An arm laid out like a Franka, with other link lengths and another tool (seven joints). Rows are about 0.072 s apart.
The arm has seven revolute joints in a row. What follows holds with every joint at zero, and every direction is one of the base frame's. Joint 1 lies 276.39 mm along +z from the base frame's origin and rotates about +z. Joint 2 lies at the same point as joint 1 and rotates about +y. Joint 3 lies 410.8 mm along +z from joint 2 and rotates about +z. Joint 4 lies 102.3 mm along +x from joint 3 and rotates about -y. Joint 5 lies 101.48 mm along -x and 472.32 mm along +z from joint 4 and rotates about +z. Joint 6 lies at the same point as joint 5 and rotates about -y. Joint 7 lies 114.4 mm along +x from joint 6 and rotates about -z. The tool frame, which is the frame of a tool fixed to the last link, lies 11 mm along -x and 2 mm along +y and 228.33 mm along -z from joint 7; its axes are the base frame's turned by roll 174, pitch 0 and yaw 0.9 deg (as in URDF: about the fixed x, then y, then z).
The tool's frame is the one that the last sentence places.
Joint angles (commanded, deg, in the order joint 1, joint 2, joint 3, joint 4, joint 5, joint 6, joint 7), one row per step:
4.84 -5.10 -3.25 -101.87 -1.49 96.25 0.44
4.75 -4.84 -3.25 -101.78 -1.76 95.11 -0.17
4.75 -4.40 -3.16 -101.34 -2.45 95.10 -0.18
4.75 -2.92 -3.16 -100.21 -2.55 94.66 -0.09
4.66 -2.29 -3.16 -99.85 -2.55 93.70 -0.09
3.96 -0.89 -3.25 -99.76 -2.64 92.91 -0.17
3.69 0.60 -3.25 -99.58 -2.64 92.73 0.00
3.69 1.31 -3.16 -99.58 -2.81 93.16 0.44
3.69 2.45 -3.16 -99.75 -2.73 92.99 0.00
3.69 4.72 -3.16 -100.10 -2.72 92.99 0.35
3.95 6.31 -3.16 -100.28 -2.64 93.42 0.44
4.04 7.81 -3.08 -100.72 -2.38 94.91 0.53
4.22 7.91 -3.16 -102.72 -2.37 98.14 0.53
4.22 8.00 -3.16 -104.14 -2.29 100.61 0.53
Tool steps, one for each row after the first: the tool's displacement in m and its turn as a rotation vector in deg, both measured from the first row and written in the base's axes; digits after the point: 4 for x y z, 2 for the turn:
-0.0032 -0.0022 -0.0040 -0.31 1.32 0.53
0.0000 -0.0037 -0.0044 -1.03 1.31 0.70
0.0078 -0.0036 -0.0106 -1.23 2.09 0.60
0.0076 -0.0046 -0.0157 -1.30 3.32 0.48
0.0098 -0.0137 -0.0319 -1.47 5.42 -0.23
0.0148 -0.0165 -0.0475 -1.57 6.91 -0.66
0.0189 -0.0158 -0.0552 -1.82 7.16 -0.97
0.0208 -0.0154 -0.0703 -1.79 8.66 -0.53
0.0252 -0.0150 -0.1001 -1.98 11.26 -0.85
0.0296 -0.0113 -0.1201 -2.05 12.59 -0.66
0.0364 -0.0079 -0.1408 -1.89 13.04 -0.56
0.0396 -0.0064 -0.1576 -1.85 11.91 -0.34
0.0423 -0.0059 -0.1696 -1.73 10.95 -0.28

